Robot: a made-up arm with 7 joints. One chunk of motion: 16 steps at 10 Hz.
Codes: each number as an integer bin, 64 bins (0 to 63) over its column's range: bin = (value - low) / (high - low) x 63, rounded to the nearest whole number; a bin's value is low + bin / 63 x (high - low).
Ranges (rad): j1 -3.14..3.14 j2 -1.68..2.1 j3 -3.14..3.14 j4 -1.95..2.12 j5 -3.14..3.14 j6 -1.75..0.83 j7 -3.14..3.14
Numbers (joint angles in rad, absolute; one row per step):
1: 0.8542 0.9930 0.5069 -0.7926 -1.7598 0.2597 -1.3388
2: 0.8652 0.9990 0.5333 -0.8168 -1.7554 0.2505 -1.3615
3: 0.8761 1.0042 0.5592 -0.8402 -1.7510 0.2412 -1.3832
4: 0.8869 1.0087 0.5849 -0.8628 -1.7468 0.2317 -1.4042
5: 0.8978 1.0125 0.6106 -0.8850 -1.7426 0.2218 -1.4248
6: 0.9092 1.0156 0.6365 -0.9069 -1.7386 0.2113 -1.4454
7: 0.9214 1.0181 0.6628 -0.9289 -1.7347 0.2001 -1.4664
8: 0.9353 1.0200 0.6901 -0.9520 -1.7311 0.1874 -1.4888
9: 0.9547 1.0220 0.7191 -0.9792 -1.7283 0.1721 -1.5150
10: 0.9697 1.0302 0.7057 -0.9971 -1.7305 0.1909 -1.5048
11: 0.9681 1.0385 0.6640 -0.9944 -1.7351 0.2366 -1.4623
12: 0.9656 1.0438 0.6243 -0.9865 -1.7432 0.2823 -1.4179
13: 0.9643 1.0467 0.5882 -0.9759 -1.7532 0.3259 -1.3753
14: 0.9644 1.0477 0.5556 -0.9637 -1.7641 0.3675 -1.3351
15: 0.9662 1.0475 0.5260 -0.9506 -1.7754 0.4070 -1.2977
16: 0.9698 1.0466 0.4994 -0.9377 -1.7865 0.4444 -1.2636
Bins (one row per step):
1: 40 45 37 18 14 49 18
2: 40 45 37 18 14 49 18
3: 40 45 37 17 14 49 18
4: 40 45 37 17 14 48 17
5: 41 45 38 16 14 48 17
6: 41 45 38 16 14 48 17
7: 41 45 38 16 14 48 17
8: 41 45 38 15 14 47 17
9: 41 45 39 15 14 47 16
10: 41 45 39 15 14 47 16
11: 41 45 38 15 14 49 17
12: 41 45 38 15 14 50 17
13: 41 45 37 15 14 51 18
14: 41 45 37 15 14 52 18
15: 41 45 37 15 14 53 18
16: 41 45 37 16 14 54 19

